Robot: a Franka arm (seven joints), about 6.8 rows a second.
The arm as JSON. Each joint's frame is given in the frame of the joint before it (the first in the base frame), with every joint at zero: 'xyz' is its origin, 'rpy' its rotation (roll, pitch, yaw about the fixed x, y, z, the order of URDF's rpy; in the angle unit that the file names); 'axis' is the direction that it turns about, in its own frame. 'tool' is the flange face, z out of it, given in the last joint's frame.
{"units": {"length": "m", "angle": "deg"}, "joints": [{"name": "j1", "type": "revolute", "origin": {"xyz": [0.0, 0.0, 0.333], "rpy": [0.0, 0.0, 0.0]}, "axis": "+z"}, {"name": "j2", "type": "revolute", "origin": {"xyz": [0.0, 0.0, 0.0], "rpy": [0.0, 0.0, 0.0]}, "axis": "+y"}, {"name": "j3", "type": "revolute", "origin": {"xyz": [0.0, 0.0, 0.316], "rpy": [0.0, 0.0, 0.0]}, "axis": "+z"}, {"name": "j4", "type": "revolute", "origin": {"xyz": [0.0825, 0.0, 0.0], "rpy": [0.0, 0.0, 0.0]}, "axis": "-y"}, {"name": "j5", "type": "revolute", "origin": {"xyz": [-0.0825, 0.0, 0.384], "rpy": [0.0, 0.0, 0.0]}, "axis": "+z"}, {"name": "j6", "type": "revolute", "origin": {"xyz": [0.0, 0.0, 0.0], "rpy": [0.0, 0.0, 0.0]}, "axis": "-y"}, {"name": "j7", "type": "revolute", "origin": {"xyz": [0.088, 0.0, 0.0], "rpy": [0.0, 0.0, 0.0]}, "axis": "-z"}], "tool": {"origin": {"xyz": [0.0, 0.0, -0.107], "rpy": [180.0, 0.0, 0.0]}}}
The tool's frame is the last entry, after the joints.
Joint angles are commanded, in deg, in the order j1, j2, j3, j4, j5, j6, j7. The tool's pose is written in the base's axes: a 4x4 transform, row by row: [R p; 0 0 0 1], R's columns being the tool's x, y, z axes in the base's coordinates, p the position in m. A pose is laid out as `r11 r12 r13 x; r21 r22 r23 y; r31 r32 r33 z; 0 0 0 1`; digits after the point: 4 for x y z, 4 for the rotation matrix.
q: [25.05, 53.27, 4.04, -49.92, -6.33, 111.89, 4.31]
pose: 0.8953 0.4166 0.1579 0.7125; 0.4174 -0.9082 0.0295 0.3606; 0.1557 0.0395 -0.9870 0.3570; 0 0 0 1
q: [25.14, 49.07, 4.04, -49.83, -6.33, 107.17, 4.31]
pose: 0.8971 0.4141 0.1538 0.7024; 0.4160 -0.9091 0.0213 0.3561; 0.1486 0.0448 -0.9879 0.4074; 0 0 0 1
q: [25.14, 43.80, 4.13, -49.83, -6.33, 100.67, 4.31]
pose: 0.9017 0.4099 0.1374 0.6843; 0.4130 -0.9107 0.0065 0.3470; 0.1278 0.0509 -0.9905 0.4675; 0 0 0 1
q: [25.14, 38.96, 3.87, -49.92, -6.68, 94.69, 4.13]
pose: 0.9061 0.4042 0.1250 0.6646; 0.4093 -0.9123 -0.0169 0.3335; 0.1072 0.0665 -0.9920 0.5201; 0 0 0 1
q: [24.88, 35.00, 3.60, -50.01, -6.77, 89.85, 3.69]
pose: 0.9102 0.3984 0.1133 0.6470; 0.4042 -0.9141 -0.0331 0.3180; 0.0903 0.0759 -0.9930 0.5617; 0 0 0 1
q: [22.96, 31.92, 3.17, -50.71, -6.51, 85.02, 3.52]
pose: 0.9293 0.3618 0.0738 0.6393; 0.3661 -0.9288 -0.0576 0.2844; 0.0477 0.0806 -0.9956 0.5862; 0 0 0 1
